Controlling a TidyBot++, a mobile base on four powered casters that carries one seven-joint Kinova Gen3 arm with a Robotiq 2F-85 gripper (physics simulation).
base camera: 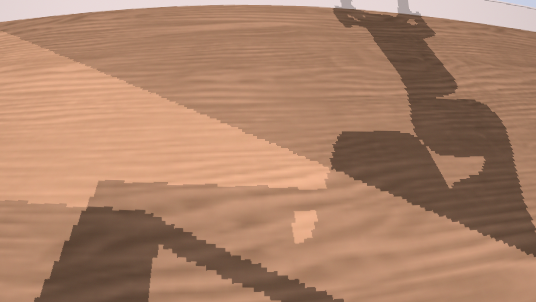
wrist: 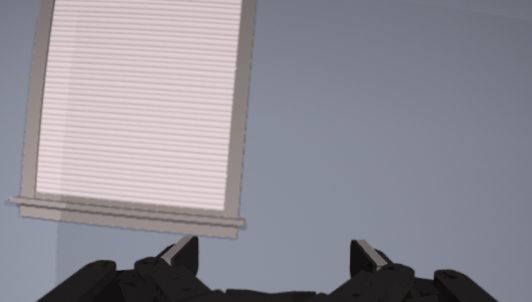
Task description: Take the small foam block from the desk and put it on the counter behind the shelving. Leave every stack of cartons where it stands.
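Places are measured from the arm's base along level axes (x ahead, y left, z up), in millimetres.
Pixels of known places: gripper, fingertip midpoint: [wrist: 273,255].
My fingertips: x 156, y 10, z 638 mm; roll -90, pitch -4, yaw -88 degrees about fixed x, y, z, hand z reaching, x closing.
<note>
Behind a point stands the place of what it marks.
My gripper [wrist: 273,255] @(x 156, y 10, z 638 mm) is open at the bottom of the wrist view, with its two fingers wide apart and the blue-grey wall behind the gap. The small foam block, the desk, the counter, the shelving and the cartons do not show in either view.
A window [wrist: 137,110] @(x 1011, y 592, z 813 mm) with a pale slatted blind and a grey frame is on the blue-grey wall [wrist: 390,125] @(x 1101, y -386, z 837 mm), to the left in the wrist view. In the base camera view, dark shadows [base camera: 465,125] @(x 531, y -405, z -397 mm) lie across the wood floor [base camera: 150,140] @(x 462, y 161, z -397 mm), and a pale strip [base camera: 125,4] @(x 1021, y 391, z -381 mm) runs along its far edge.
</note>
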